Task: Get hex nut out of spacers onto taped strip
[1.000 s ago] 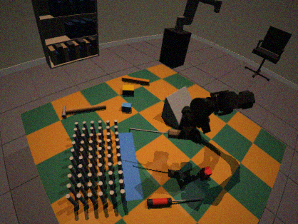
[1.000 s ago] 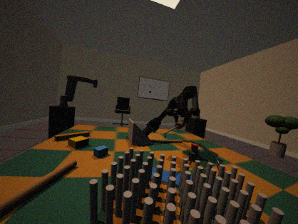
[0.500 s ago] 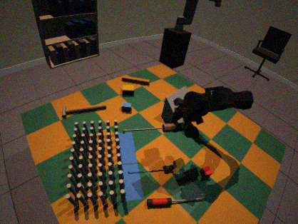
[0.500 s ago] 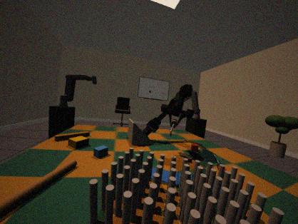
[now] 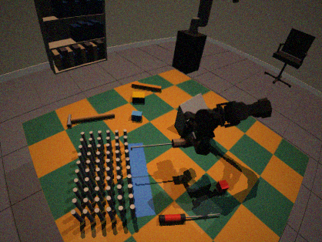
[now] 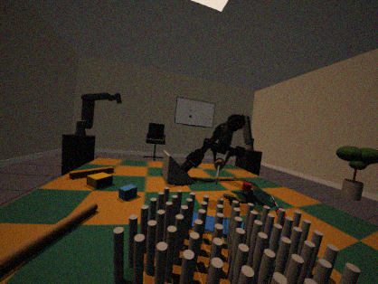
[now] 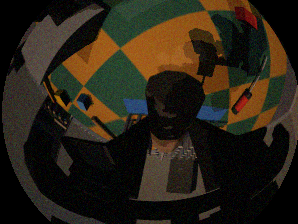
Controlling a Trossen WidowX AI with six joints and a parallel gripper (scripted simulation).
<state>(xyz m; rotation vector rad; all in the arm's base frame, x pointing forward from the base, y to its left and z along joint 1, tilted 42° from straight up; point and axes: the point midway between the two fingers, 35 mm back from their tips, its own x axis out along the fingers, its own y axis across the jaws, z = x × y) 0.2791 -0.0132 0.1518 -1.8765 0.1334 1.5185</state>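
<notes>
Now: gripper tip 170 mm short of the blue taped strip, 160 mm above it and 60 mm to the left of it. From my gripper tip the other things lie so: red cube: 230 mm to the left, 140 mm below, 70 mm behind; then thin hook tool: 90 mm ahead, 50 mm to the right; then blue cube: 370 mm to the right, 140 mm below, 40 mm behind.
</notes>
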